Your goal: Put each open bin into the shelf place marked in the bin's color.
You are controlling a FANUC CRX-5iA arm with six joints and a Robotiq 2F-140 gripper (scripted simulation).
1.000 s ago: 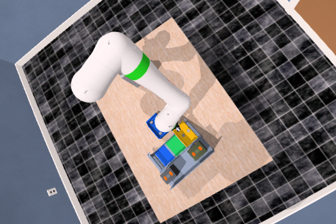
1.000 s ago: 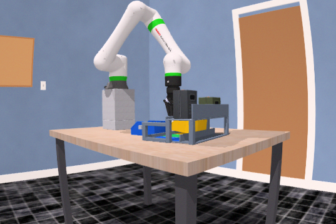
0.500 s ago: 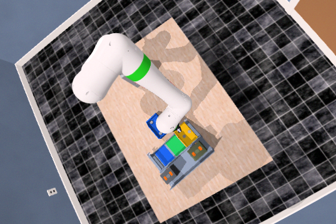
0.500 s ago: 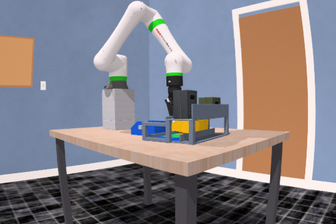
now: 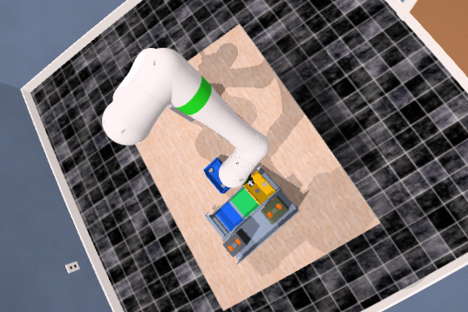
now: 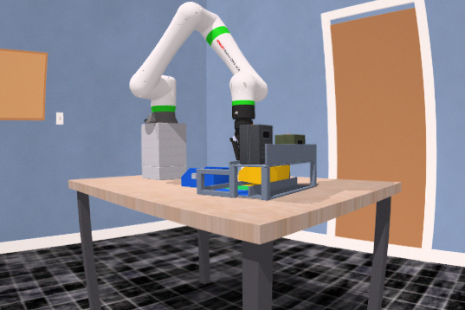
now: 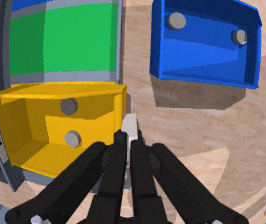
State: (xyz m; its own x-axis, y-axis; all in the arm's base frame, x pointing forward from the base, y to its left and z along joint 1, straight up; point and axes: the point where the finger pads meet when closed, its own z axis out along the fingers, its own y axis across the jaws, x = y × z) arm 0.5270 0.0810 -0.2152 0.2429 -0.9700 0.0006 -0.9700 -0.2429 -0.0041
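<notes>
The yellow bin lies 90 mm ahead of my hand, 20 mm to the left of it and 10 mm below it. Round my hand: dark box: 260 mm ahead, 180 mm to the right, 100 mm above; then blue bin: 140 mm to the right, 80 mm behind, 20 mm below.
</notes>
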